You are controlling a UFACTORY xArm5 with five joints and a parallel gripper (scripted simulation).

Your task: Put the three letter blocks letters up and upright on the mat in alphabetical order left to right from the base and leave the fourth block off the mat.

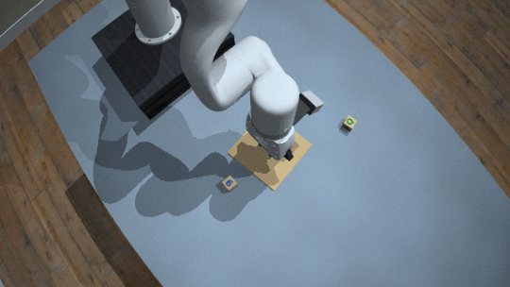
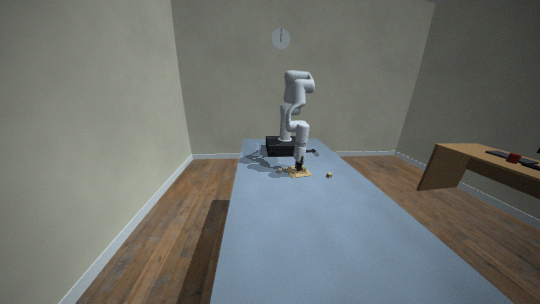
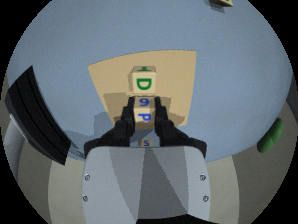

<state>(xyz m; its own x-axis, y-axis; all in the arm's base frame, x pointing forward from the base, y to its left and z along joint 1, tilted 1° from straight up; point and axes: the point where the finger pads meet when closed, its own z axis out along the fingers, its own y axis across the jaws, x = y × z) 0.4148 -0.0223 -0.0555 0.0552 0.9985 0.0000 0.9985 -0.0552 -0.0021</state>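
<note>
Now: the tan mat 30 mm below my hand. From my hand the other things lie so: block 40 mm to the left, 20 mm below.
</note>
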